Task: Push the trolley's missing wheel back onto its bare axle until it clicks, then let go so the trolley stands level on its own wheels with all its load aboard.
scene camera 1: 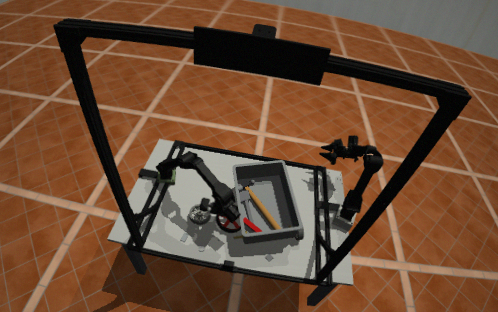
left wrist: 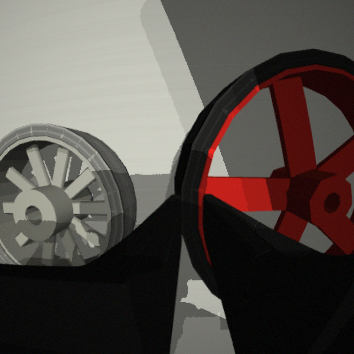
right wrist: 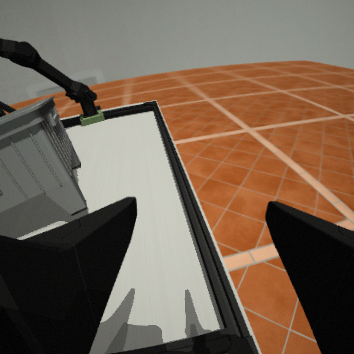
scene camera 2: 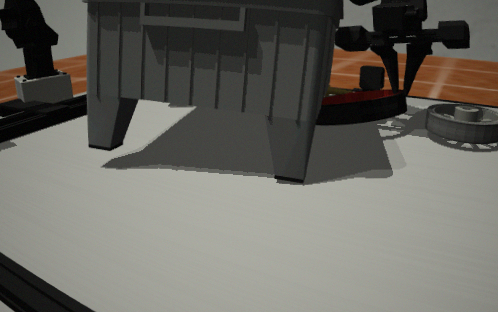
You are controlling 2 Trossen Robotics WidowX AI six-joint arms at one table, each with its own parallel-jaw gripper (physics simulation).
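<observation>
The grey trolley stands mid-table, with black-footed legs showing in scene camera 2. A hammer, a grey tool and a red-handled tool lie in it. A short brass-coloured axle sticks out at its lower left corner in scene camera 1. My left gripper is shut on the rim of the red-spoked wheel, held nearly flat beside the trolley, off the axle. My right gripper is open and empty, raised beyond the trolley.
A grey spoked wheel lies on the table left of the red one. A black frame spans the table, with a black rail along the table's edge. The left arm's green base is at the far left.
</observation>
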